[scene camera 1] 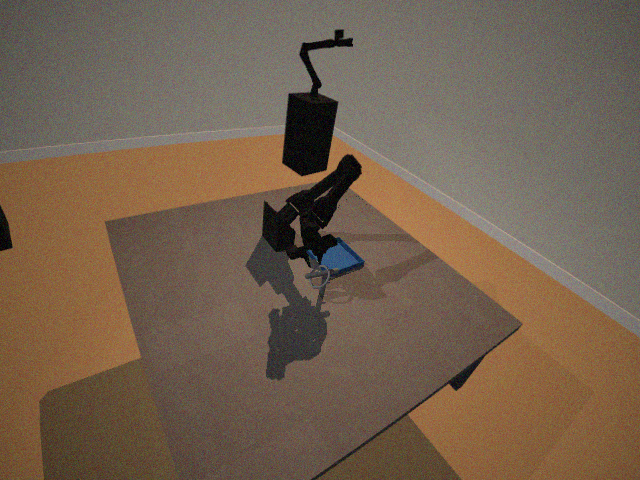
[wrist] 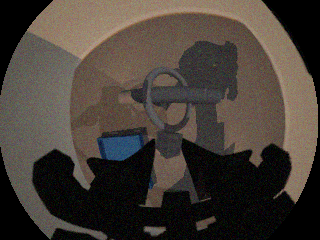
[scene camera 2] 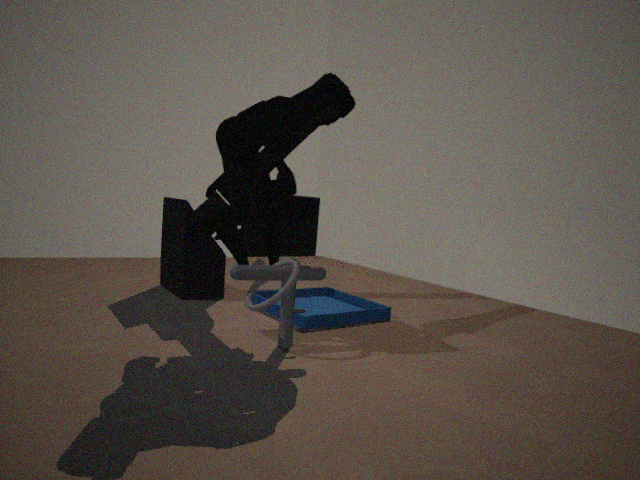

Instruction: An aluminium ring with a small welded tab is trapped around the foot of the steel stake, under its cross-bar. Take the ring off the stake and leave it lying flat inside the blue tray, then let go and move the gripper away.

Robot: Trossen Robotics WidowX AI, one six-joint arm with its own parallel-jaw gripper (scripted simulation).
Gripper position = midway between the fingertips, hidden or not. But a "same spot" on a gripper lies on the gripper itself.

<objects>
gripper: scene camera 1; wrist 168, 141; scene camera 2
same spot on blue tray: (scene camera 1: 341, 256) = (scene camera 2: 335, 307)
same spot on gripper: (scene camera 1: 320, 246) = (scene camera 2: 265, 183)
</objects>
